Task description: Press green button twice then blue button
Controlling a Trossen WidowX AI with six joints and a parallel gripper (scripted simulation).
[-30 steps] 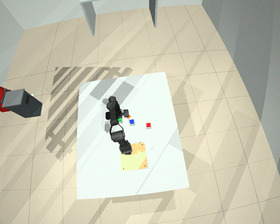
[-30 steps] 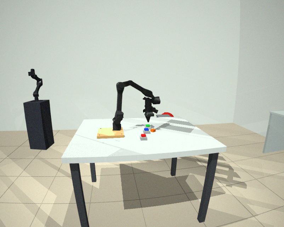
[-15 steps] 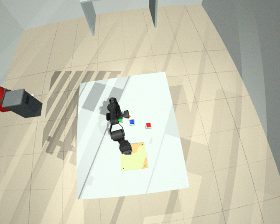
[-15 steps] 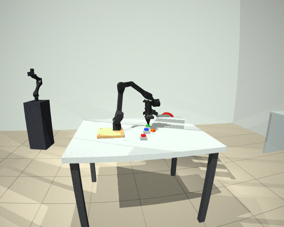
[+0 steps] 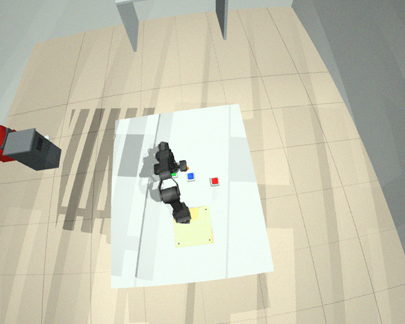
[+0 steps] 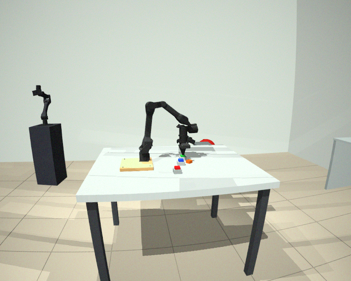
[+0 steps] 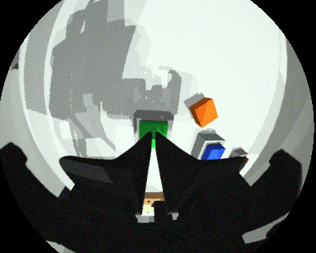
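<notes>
The green button lies 10 mm below my gripper tip. The rest, counted from my gripper tip: red button (50 mm behind, 250 mm to the right); orange block (40 mm ahead, 70 mm to the right, 30 mm below); blue button (20 mm behind, 110 mm to the right).
</notes>
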